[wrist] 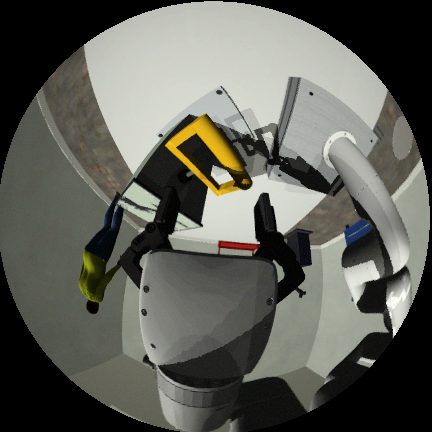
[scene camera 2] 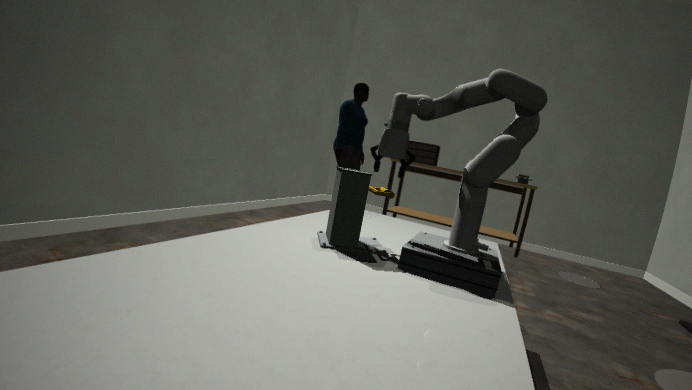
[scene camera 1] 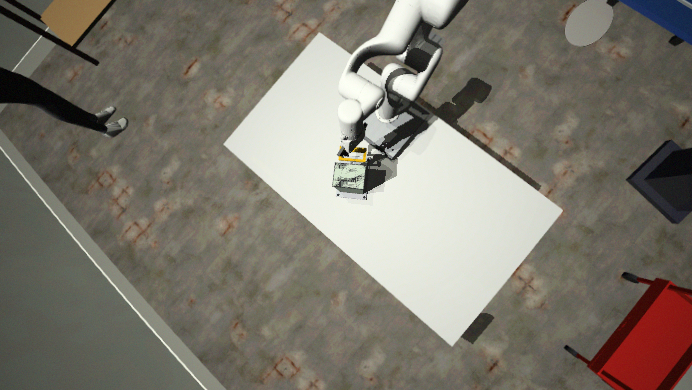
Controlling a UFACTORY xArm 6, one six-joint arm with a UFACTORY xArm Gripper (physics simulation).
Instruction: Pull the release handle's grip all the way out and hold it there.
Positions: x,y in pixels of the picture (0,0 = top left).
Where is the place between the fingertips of the gripper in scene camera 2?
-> At 387,174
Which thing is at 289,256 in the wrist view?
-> The gripper.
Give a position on a base plate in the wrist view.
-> At 216,103
